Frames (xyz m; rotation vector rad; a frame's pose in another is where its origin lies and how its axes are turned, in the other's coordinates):
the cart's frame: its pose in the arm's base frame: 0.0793 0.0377 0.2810 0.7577 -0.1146 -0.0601
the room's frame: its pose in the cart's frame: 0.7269 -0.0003 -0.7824 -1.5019 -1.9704 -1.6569
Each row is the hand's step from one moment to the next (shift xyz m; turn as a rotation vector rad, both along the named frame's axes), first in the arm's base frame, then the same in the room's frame.
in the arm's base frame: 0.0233 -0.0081 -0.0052 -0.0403 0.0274 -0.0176
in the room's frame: -0.0173 0.0180 0.0036 0.0079 -0.0510 -0.0042
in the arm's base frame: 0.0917 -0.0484 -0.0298 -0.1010 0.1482 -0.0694
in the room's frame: -0.0761 0.0765 -0.0022 -0.0004 -0.1870 0.0449
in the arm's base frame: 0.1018 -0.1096 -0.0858 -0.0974 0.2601 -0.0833
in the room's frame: -0.1289 0.0948 -0.0643 -0.0129 -0.2581 0.1316
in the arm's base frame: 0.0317 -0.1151 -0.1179 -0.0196 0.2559 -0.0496
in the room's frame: -0.1168 0.0373 -0.1145 -0.0280 -0.1889 0.1785
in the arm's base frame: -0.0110 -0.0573 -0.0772 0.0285 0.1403 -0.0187
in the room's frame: -0.0587 -0.0074 -0.0766 -0.0300 -0.0738 0.1204
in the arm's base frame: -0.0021 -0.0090 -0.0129 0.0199 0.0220 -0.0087
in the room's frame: -0.0097 -0.0018 -0.0125 -0.0181 -0.0039 0.0248
